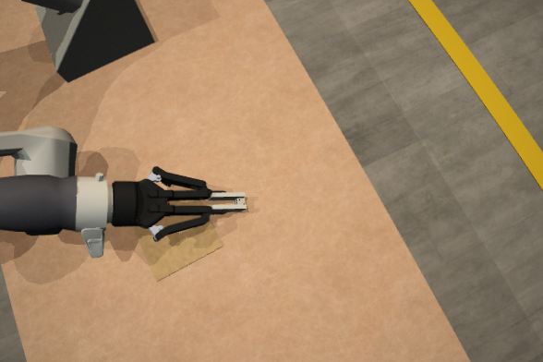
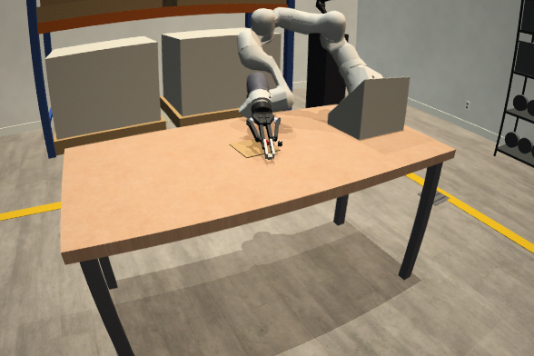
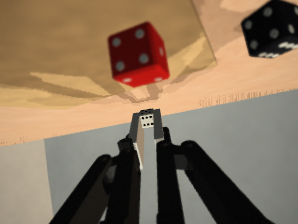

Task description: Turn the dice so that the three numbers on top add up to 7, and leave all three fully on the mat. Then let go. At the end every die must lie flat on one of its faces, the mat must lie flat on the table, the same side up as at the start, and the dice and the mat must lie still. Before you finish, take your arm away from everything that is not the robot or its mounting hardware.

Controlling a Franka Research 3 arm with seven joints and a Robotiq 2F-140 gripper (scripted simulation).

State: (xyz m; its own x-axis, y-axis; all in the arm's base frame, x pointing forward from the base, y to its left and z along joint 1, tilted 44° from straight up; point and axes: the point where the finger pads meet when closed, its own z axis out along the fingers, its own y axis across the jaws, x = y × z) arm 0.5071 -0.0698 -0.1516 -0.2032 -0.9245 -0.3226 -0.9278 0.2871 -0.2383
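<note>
My hand is 20 mm to the right of the white die, 20 mm above it and 10 mm short of it. From my hand the other things lie so: black die (100 mm behind, 80 mm to the right, 30 mm below); red die (110 mm to the right, 60 mm behind, 30 mm below); tan mat (110 mm to the right, 40 mm below, 10 mm behind).
</note>
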